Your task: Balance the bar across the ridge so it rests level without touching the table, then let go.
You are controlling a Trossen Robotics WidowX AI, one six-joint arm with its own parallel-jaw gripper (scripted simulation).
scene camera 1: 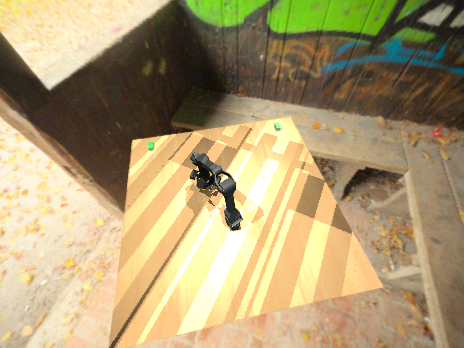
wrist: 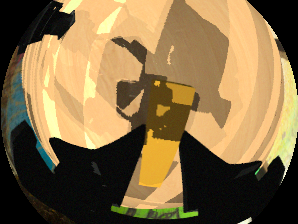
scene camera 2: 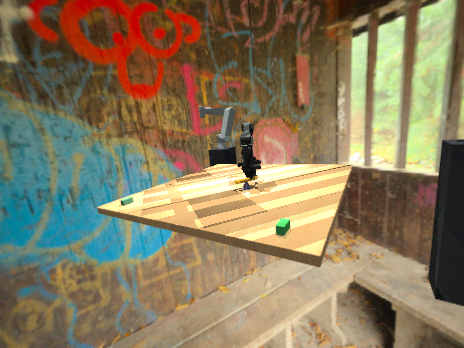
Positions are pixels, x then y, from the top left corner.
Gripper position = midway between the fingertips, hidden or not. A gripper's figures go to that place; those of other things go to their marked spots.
Scene:
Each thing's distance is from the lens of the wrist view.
my gripper (wrist: 163, 131): 10 cm
bar (wrist: 169, 104): 8 cm

